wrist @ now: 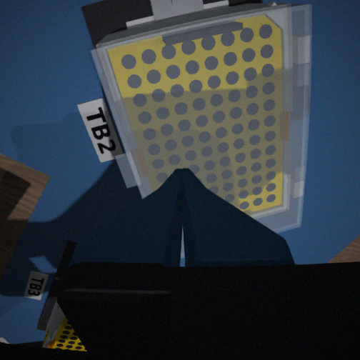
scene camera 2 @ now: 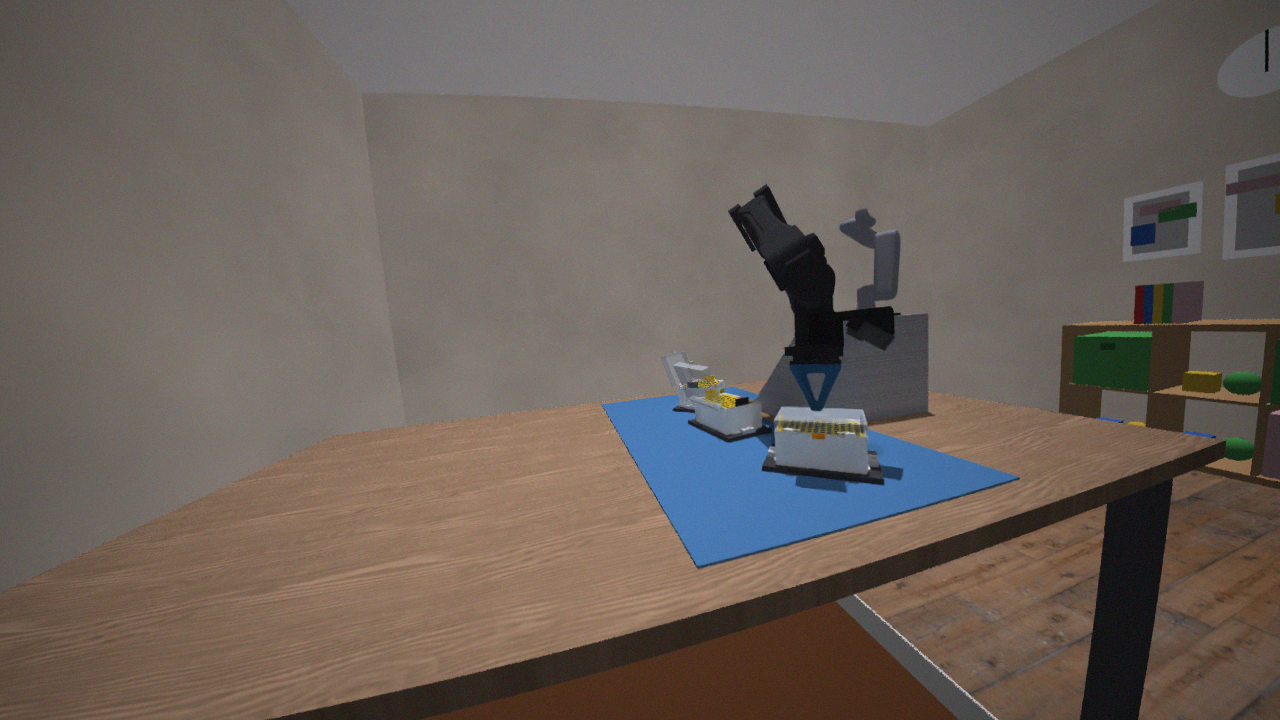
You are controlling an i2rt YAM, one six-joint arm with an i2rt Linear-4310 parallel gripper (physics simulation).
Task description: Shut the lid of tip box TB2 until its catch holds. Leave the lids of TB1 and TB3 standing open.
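Pixels of known places: gripper, between the fingertips: [scene camera 2: 816,410]; arm's base, origin of its link: [scene camera 2: 839,359].
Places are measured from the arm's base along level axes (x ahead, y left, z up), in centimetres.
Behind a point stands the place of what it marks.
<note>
Tip box TB2 [scene camera 2: 820,450] @[x 25.8, y 30.2, z -7.8 cm] [wrist: 200,100] stands on the blue mat, with its label [wrist: 98,131] at its left in the wrist view. Its clear lid [scene camera 2: 832,416] @[x 22.4, y 28.3, z -3.8 cm] lies down over the yellow tip rack; whether the catch holds cannot be told. My gripper [scene camera 2: 815,408] @[x 22.6, y 24.7, z -3.8 cm] [wrist: 182,179] is shut and empty, fingertips pointing down at the top of the lid; whether they touch it is unclear. TB3's label [wrist: 36,285] and part of its yellow rack [wrist: 69,337] show at the lower left. Two boxes farther back, one nearer [scene camera 2: 729,417] @[x 31.8, y 10.8, z -7.3 cm] and one farther [scene camera 2: 689,394] @[x 37.2, y 2.1, z -3.8 cm], show exposed yellow tips and raised lid parts; their labels are unreadable there.
The blue mat [scene camera 2: 657,474] @[x 48.3, y 22.4, z -11.5 cm] [wrist: 332,175] lies on the wooden table [scene camera 2: 402,537] @[x 82.2, y 30.8, z -11.8 cm]. A grey upright panel [scene camera 2: 895,367] @[x -5.3, y 10.4, z -1.2 cm] stands behind the arm. A wooden shelf [scene camera 2: 1078,326] with bins stands against the right wall.
</note>
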